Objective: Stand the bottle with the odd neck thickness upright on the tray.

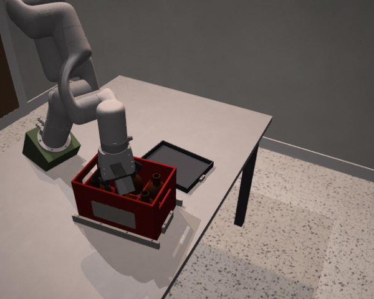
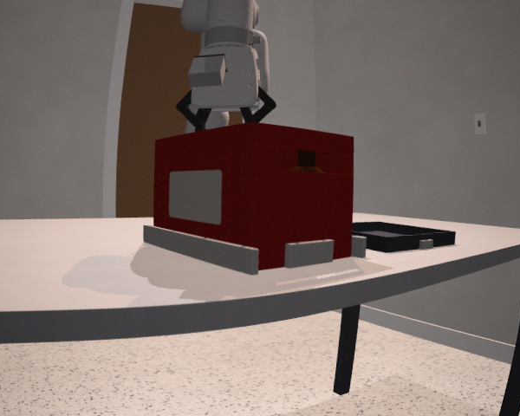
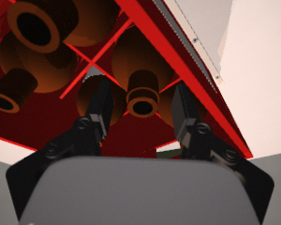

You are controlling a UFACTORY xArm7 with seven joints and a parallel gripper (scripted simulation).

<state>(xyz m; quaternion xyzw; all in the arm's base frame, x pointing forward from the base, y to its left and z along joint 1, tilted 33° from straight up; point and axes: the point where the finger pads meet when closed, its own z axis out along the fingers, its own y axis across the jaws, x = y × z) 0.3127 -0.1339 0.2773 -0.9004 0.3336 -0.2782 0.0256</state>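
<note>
The red crate is 80 mm below my hand and 40 mm to the left of it. Also, from my hand: black tray: 330 mm to the left, 150 mm below, 40 mm ahead.
</note>
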